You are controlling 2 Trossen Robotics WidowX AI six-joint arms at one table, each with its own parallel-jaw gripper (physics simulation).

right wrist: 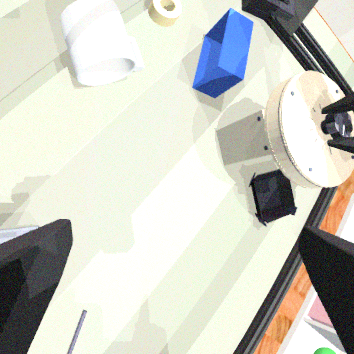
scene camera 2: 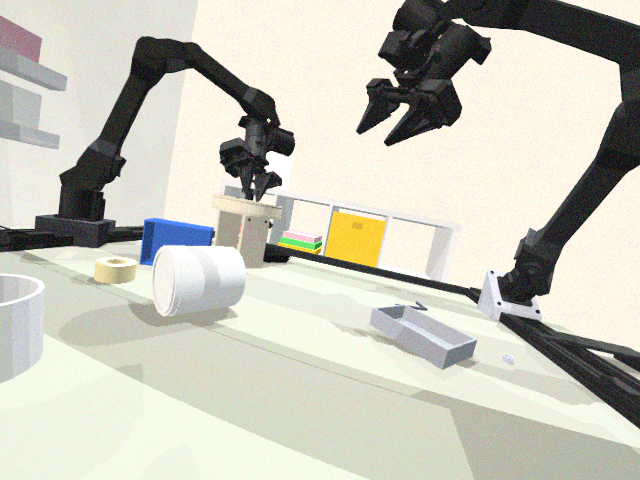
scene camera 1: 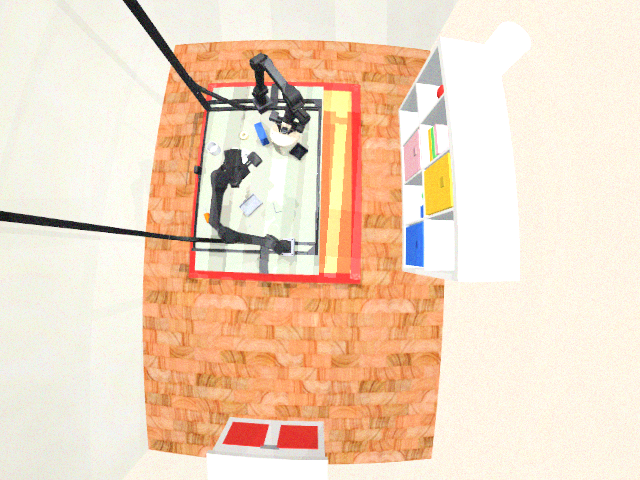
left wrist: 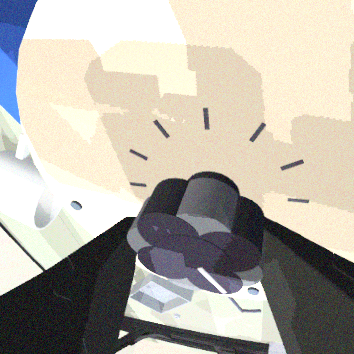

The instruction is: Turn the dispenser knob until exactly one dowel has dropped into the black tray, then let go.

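Seen in the pictures: left gripper, between the fingertips: (right wrist: 324, 127) (scene camera 2: 252, 197) (scene camera 1: 283, 133); right gripper, between the fingertips: (right wrist: 188, 234) (scene camera 2: 370, 138) (scene camera 1: 249, 166); left arm's base, origin of its link: (scene camera 2: 80, 218) (scene camera 1: 261, 100); right arm's base, origin of its link: (scene camera 2: 513, 291) (scene camera 1: 287, 247).
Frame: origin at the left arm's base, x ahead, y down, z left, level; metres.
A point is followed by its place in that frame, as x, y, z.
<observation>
The round beige dispenser (scene camera 1: 281, 141) {0.366, -0.098, -0.061} (scene camera 2: 247, 207) {0.317, -0.084, -0.096} (left wrist: 125, 100) {0.286, -0.098, -0.010} (right wrist: 298, 137) {0.353, -0.098, -0.068} has dark tick marks on its top around a dark lobed knob (left wrist: 210, 200) {0.318, -0.122, 0.002} (right wrist: 342, 125) {0.335, -0.128, -0.019} with a white pointer line. My left gripper (scene camera 2: 253, 197) {0.333, -0.106, -0.028} (left wrist: 193, 226) {0.333, -0.106, -0.028} (right wrist: 324, 127) {0.333, -0.106, -0.028} is shut on the knob, one finger on each side; the line points to the lower right in the left wrist view. The black tray (scene camera 1: 298, 150) {0.399, 0.044, 0.017} (right wrist: 274, 196) {0.415, 0.045, 0.030} lies beside the dispenser's foot. I see no dowel in its dark inside, but cannot tell for certain. My right gripper (scene camera 2: 372, 138) {0.462, -0.236, -0.281} (right wrist: 188, 234) {0.462, -0.236, -0.281} is open and empty, high above the table.
A blue box (scene camera 1: 261, 133) {0.218, -0.033, -0.121} (scene camera 2: 178, 240) {0.196, 0.003, -0.097} (right wrist: 232, 52) {0.220, -0.033, -0.125} stands near the dispenser. A white mug (scene camera 2: 199, 279) {0.241, -0.006, -0.351} (right wrist: 97, 40) {0.262, -0.032, -0.312} lies on its side, near a yellowish ring (scene camera 2: 102, 272) {0.118, 0.032, -0.236}. A grey open tray (scene camera 1: 251, 205) {0.534, 0.045, -0.403} (scene camera 2: 413, 335) {0.495, 0.028, -0.425} lies under the right arm's side. Black frame bars edge the table.
</observation>
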